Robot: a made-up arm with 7 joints. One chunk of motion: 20 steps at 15 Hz.
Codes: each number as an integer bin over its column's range. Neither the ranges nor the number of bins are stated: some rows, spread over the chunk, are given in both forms.
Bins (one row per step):
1: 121 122 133 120 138 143 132
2: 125 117 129 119 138 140 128
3: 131 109 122 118 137 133 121
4: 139 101 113 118 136 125 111
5: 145 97 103 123 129 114 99
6: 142 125 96 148 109 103 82
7: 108 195 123 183 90 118 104
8: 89 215 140 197 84 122 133
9: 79 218 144 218 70 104 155
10: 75 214 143 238 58 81 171
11: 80 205 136 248 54 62 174
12: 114 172 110 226 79 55 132
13: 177 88 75 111 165 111 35
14: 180 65 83 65 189 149 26
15: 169 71 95 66 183 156 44
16: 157 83 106 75 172 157 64
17: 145 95 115 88 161 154 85
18: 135 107 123 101 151 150 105
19: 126 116 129 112 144 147 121
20: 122 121 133 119 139 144 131
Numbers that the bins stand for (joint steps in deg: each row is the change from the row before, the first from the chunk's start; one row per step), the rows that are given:
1: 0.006 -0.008 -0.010 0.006 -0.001 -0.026 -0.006
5: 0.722 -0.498 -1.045 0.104 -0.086 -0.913 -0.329
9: -1.245 1.875 0.369 3.196 -0.641 -1.219 0.220
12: -0.202 0.973 -0.804 3.456 -0.556 -2.718 -0.006
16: 1.079 -0.773 -0.942 -1.459 0.319 0.402 -0.673
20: 0.036 -0.027 -0.010 -0.027 0.008 0.005 -0.016
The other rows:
2: 0.125 -0.106 -0.148 -0.027 -0.001 -0.118 -0.045
3: 0.304 -0.263 -0.390 -0.059 -0.011 -0.332 -0.114
4: 0.543 -0.420 -0.700 -0.059 -0.020 -0.576 -0.212
6: 0.632 0.051 -1.287 0.917 -0.274 -1.249 -0.496
7: -0.381 1.424 -0.355 2.056 -0.453 -0.791 -0.280
8: -0.947 1.816 0.231 2.512 -0.509 -0.668 0.004
10: -1.365 1.796 0.335 3.847 -0.754 -1.922 0.376
11: -1.216 1.620 0.093 4.172 -0.792 -2.504 0.406
13: 1.675 -0.675 -2.012 -0.287 0.253 -1.005 -0.957
14: 1.765 -1.125 -1.736 -1.784 0.479 0.158 -1.045
15: 1.437 -1.008 -1.322 -1.752 0.422 0.372 -0.869
17: 0.722 -0.537 -0.631 -1.036 0.215 0.311 -0.467
18: 0.424 -0.302 -0.355 -0.613 0.121 0.188 -0.271
19: 0.155 -0.125 -0.148 -0.255 0.055 0.096 -0.114

